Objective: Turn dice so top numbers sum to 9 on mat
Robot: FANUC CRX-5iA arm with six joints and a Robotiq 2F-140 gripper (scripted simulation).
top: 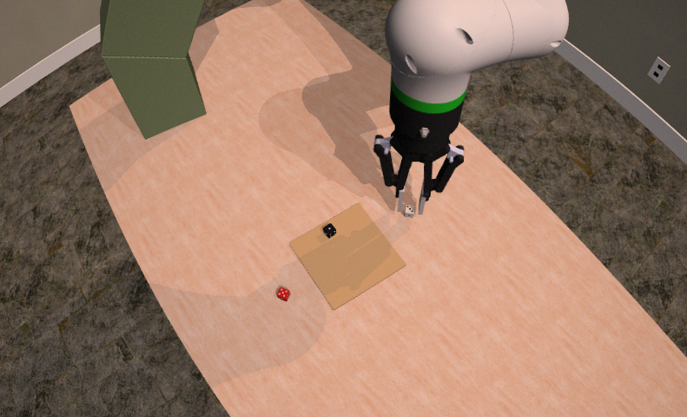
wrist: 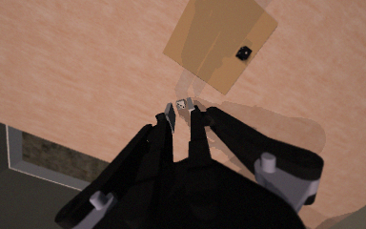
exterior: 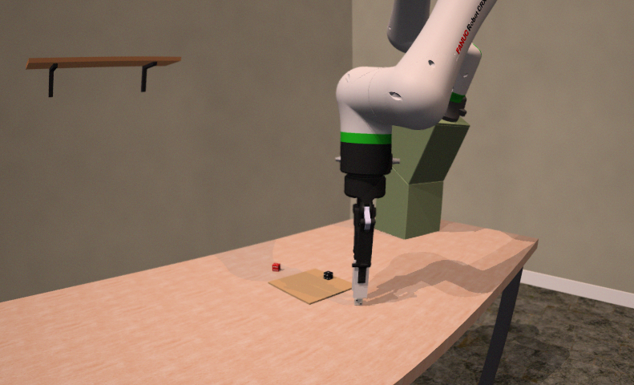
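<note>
My gripper is now 50 mm above the white die. Round my hand: tan square mat (130 mm to the right, 50 mm below); black die (40 mm behind, 130 mm to the right, 40 mm below); red die (10 mm ahead, 260 mm to the right, 50 mm below).
</note>
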